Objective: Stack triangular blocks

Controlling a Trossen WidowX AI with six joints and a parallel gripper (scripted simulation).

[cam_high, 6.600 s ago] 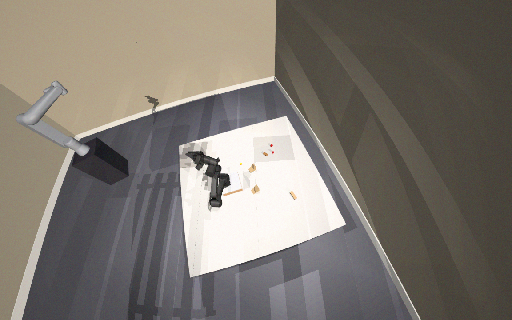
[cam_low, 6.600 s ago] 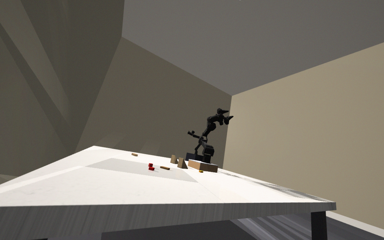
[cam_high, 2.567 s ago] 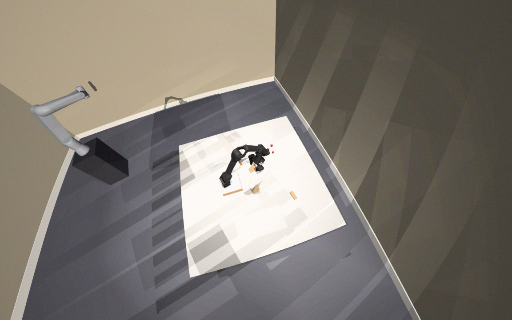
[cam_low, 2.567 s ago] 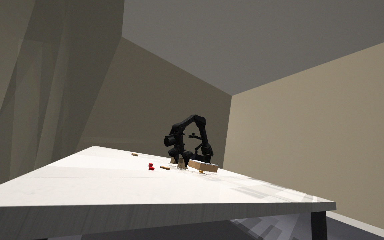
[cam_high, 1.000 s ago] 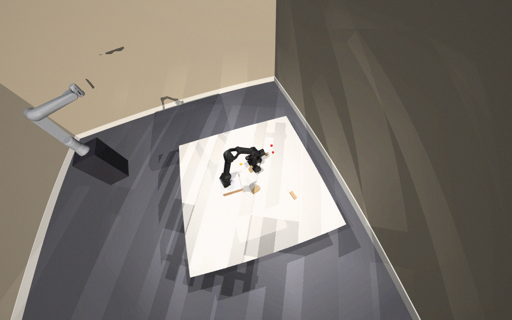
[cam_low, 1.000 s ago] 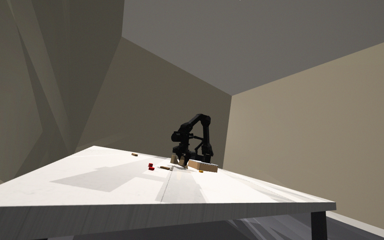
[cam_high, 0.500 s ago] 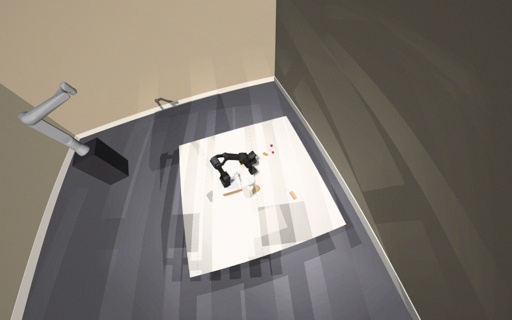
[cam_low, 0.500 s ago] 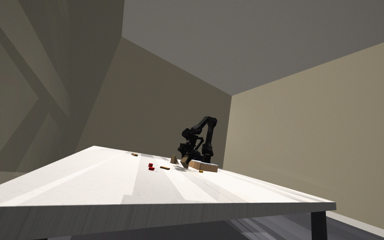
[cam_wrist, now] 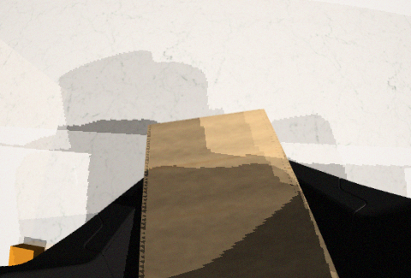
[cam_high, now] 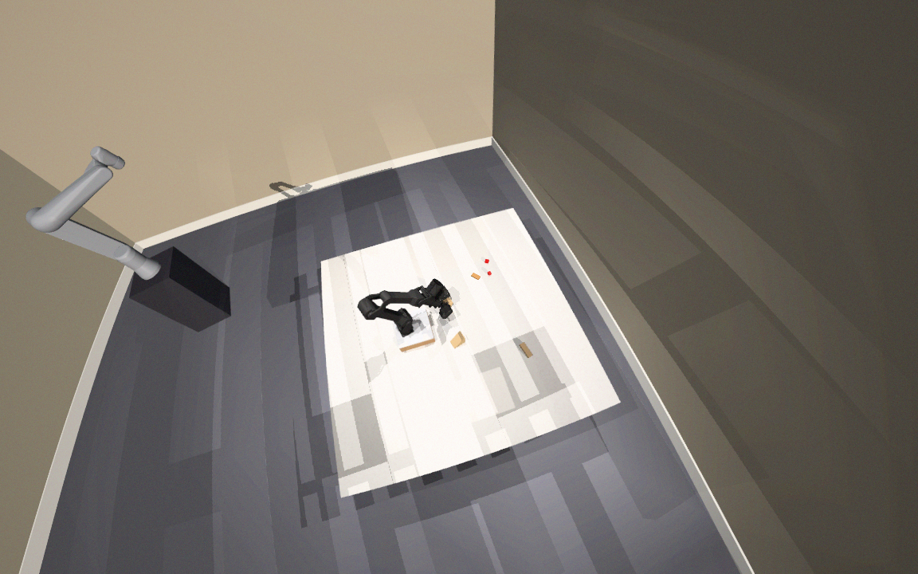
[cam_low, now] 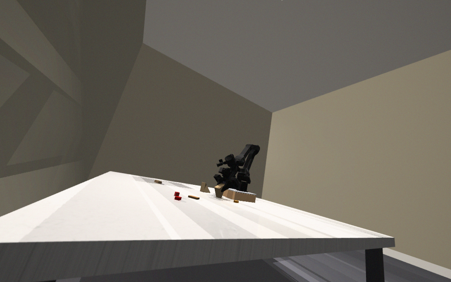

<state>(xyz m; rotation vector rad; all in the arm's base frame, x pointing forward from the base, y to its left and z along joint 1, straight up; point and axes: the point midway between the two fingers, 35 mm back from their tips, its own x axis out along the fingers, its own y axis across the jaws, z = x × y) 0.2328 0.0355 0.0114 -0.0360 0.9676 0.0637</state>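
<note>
The orange bit is 50 mm behind my gripper tip, 110 mm to the left of it and 30 mm below it.
</note>
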